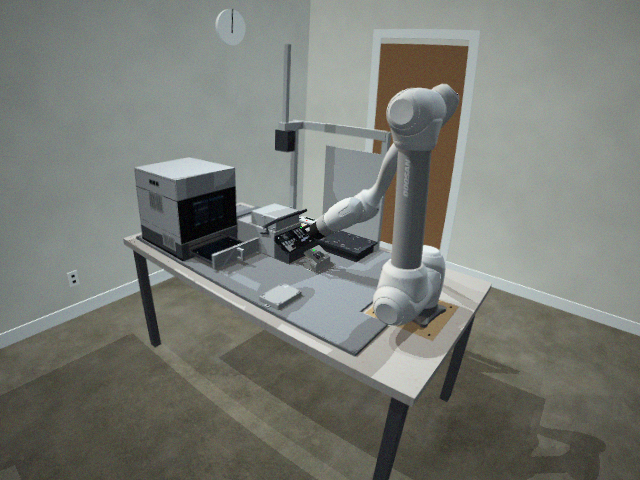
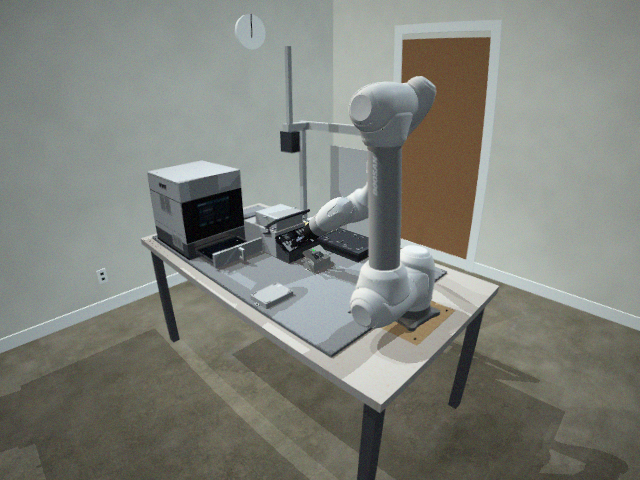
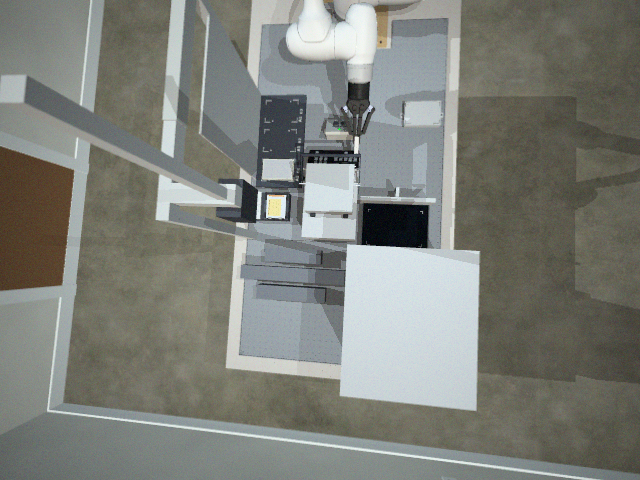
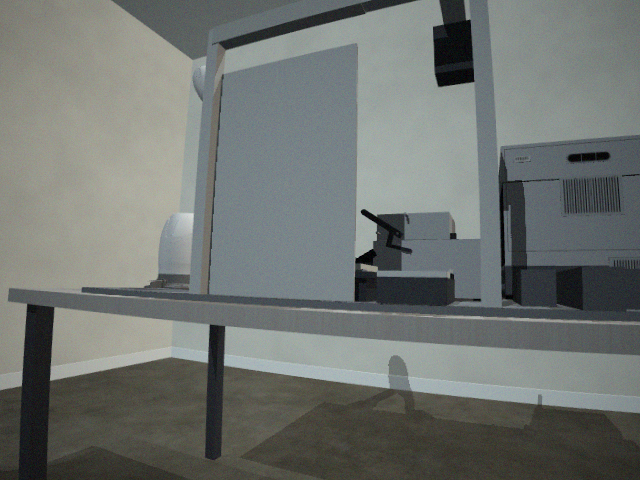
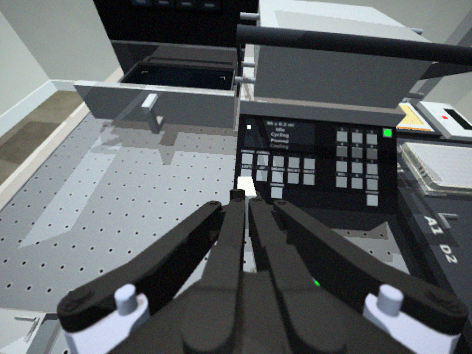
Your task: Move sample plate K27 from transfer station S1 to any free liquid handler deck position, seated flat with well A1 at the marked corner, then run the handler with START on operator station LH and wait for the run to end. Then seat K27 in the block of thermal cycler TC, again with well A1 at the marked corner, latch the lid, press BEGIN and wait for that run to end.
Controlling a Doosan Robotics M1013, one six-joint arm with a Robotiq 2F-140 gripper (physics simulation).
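Places are measured from the arm's base along level axes (x right, y back, z down), in centimetres.
Pixels of known places: gripper, fingertip midpoint: [image 1: 289, 248] [image 2: 289, 248] [image 3: 355, 152] [image 5: 244, 187]; arm's base, link origin: [image 2: 409, 312].
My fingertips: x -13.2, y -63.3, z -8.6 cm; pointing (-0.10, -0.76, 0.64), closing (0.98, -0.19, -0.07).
Note:
Ahead of a thing's pixels: the offset from my fingertips to its middle. "pt": to the spot under its first point. Level surfaces: height alone.
My gripper [image 5: 244, 187] [image 3: 357, 134] is shut with nothing between its fingers. Its tips are at the lower left of the black keypad panel {pt dx +8.9, dy -6.2, dz -2.3 cm} [image 5: 325, 150] on the thermal cycler [image 3: 329, 187] [image 1: 273, 222]; contact cannot be told. A pale patch shows just beyond the tips. The cycler lid {pt dx +7.5, dy -9.9, dz -10.0 cm} [image 5: 340, 70] is down, its black handle bar {dx +7.8, dy -7.0, dz -13.1 cm} [image 5: 350, 42] across the front; the latch state is unclear. A green light {pt dx +16.3, dy -9.7, dz -3.8 cm} [image 5: 387, 133] is lit on the panel. The liquid handler [image 1: 186, 206] [image 3: 410, 325] has its black deck {pt dx -20.5, dy -24.8, dz +4.3 cm} [image 3: 395, 224] out. No K27 label is readable; the cycler block is hidden.
A dark station base {dz +1.4 cm} [image 3: 281, 116] [image 5: 450, 215] carries a pale plate {dx +30.1, dy -11.3, dz +1.2 cm} [image 3: 278, 169]. Beside it is a device with a yellow top {dx +28.2, dy -26.0, dz +2.6 cm} [image 3: 275, 206]. A small control box {dx +8.5, dy +10.2, dz +3.4 cm} [image 3: 337, 130] with a green light stands near my gripper. A white plate-like item {dx -23.3, dy +21.9, dz +6.2 cm} [image 3: 422, 113] lies right. A grey upright panel [image 4: 284, 175] stands alongside.

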